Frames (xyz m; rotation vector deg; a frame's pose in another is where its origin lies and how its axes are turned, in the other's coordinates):
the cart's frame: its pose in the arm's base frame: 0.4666 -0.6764 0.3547 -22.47 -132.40 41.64
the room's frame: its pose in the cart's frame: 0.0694 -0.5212 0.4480 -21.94 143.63 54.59
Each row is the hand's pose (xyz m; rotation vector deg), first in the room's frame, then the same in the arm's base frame.
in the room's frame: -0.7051 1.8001 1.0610 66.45 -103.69 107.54
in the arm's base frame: -0.3526 0.2856 -1.1136 33.90 -10.62 114.88
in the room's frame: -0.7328 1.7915 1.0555 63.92 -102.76 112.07
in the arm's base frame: -0.3803 0.2868 -1.1036 33.92 -7.65 117.89
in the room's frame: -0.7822 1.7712 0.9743 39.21 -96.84 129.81
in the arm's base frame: -0.4509 0.2210 -1.0923 22.58 7.35 133.95
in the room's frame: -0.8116 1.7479 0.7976 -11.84 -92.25 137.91
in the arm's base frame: -0.5308 0.0590 -1.0951 -11.25 20.55 157.12
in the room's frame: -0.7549 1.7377 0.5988 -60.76 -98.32 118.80
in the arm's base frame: -0.5357 -0.1462 -1.1218 56.08 -9.38 -170.39
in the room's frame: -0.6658 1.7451 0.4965 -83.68 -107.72 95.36
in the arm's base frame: -0.4815 -0.2667 -1.1533 73.50 11.64 -151.37
